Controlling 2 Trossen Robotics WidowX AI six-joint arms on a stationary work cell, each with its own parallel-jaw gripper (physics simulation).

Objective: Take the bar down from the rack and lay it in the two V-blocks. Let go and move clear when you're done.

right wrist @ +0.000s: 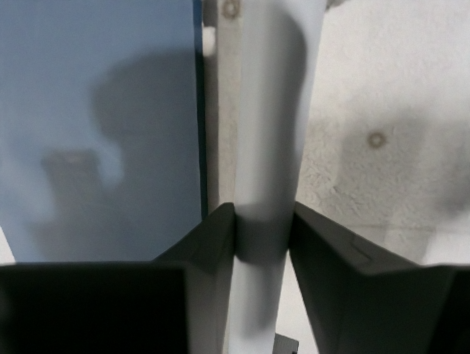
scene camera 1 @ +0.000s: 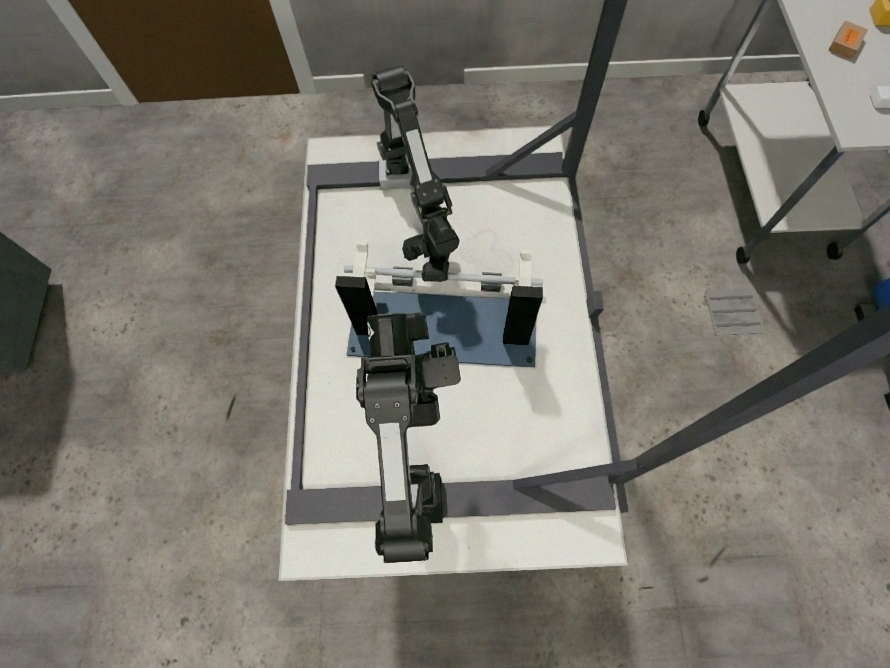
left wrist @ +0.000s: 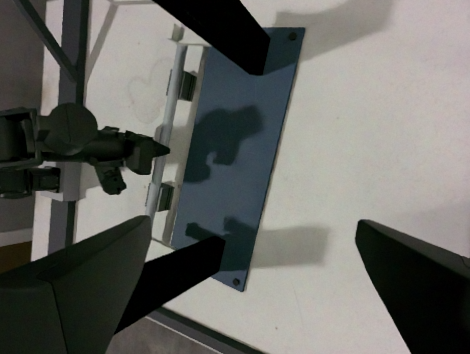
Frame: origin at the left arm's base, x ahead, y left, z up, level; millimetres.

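Seen in the pictures: left gripper, fingertip midpoint: [left wrist: 253,228]; right gripper, fingertip midpoint: [right wrist: 259,212] [left wrist: 167,150]; right arm's base at its link origin: [scene camera 1: 397,165] [left wrist: 52,179].
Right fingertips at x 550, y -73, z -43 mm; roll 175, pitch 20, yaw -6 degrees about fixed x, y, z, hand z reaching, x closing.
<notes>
A point is followed by its place in that frame.
A long light-grey bar [scene camera 1: 470,277] @(z -23, x 538, y -149 mm) [left wrist: 172,110] @(z -29, x 533, y -150 mm) [right wrist: 270,125] @(z -24, x 561, y -34 mm) passes over two small dark-grey V-blocks, one [scene camera 1: 491,286] @(z -41, x 518, y -202 mm) [left wrist: 188,86] @(z -52, x 519, y -202 mm) toward the picture's right in the scene view, the other [scene camera 1: 402,280] @(z -40, x 549, y 26 mm) [left wrist: 165,197] @(z -50, x 549, y 24 mm) toward its left. Whether it touches them is unclear. My right gripper [scene camera 1: 436,273] @(z -43, x 550, y -73 mm) [left wrist: 167,150] @(z -43, x 550, y -73 mm) [right wrist: 259,212] @(z -43, x 550, y -73 mm) is shut on the bar between the blocks. The rack's two black posts [scene camera 1: 523,316] @(z 107, x 365, y -253 mm) [left wrist: 252,55] @(z -13, x 367, y -236 mm) rise from a blue base plate [scene camera 1: 467,348] @(z -65, x 361, y -131 mm) [left wrist: 240,150] @(z -65, x 396, y -87 mm) [right wrist: 150,30] @(z -65, x 501, y -4 mm). My left gripper [scene camera 1: 418,368] @(z 294, x 204, y -46 mm) [left wrist: 253,228] @(z 294, x 204, y -46 mm) is open and empty, near the left post in the scene view.
White hooks [scene camera 1: 525,267] @(z 144, x 467, y -264 mm) [left wrist: 177,33] @(z 21, x 493, y -268 mm) stand near the bar's ends, beyond the posts. A dark metal frame [scene camera 1: 496,497] @(z -53, x -3, y -173 mm) borders the white table [scene camera 1: 452,553] @(z -73, x -115, y -68 mm), with slanted beams [scene camera 1: 754,391] @(z 625, x 29, y -428 mm) at the picture's right. A white cart [scene camera 1: 801,161] stands at the upper right.
</notes>
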